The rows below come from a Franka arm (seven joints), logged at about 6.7 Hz.
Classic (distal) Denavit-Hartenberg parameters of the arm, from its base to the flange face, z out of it. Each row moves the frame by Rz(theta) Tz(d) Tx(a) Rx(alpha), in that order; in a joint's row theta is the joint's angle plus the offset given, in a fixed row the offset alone. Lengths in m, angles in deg.
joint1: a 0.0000; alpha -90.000; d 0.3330; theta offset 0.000
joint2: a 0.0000; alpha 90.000; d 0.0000; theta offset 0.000
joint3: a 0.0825; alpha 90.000; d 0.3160; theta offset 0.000
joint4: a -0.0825; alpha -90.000; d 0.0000; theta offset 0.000
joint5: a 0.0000; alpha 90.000; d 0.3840; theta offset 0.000
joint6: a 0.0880; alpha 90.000; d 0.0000; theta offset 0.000
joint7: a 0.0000; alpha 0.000; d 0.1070; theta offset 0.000
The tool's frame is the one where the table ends.
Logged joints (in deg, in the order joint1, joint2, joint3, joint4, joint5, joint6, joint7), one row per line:
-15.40 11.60 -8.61 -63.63 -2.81 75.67 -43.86
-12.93 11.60 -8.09 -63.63 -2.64 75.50 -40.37
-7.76 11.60 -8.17 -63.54 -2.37 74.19 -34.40
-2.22 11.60 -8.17 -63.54 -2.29 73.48 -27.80
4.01 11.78 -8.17 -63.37 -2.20 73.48 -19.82
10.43 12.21 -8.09 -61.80 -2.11 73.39 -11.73
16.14 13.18 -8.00 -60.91 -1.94 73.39 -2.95
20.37 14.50 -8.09 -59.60 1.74 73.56 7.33
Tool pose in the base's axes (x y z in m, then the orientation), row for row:
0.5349 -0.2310 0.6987 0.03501 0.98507 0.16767 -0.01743
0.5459 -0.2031 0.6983 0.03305 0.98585 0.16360 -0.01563
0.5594 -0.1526 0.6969 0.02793 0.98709 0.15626 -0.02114
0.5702 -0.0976 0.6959 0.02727 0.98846 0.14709 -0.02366
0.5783 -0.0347 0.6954 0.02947 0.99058 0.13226 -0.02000
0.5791 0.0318 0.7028 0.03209 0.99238 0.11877 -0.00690
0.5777 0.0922 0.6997 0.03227 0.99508 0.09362 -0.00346
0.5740 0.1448 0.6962 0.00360 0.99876 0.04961 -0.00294
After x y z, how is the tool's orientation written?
As a quaternion, w x y z.
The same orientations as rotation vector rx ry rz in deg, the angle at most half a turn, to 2 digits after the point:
173.47 29.53 -3.07
173.81 28.84 -2.76
174.59 27.64 -3.74
174.90 26.03 -4.19
175.03 23.37 -3.53
175.07 20.95 -1.22
175.53 16.51 -0.61
179.37 8.91 -0.53

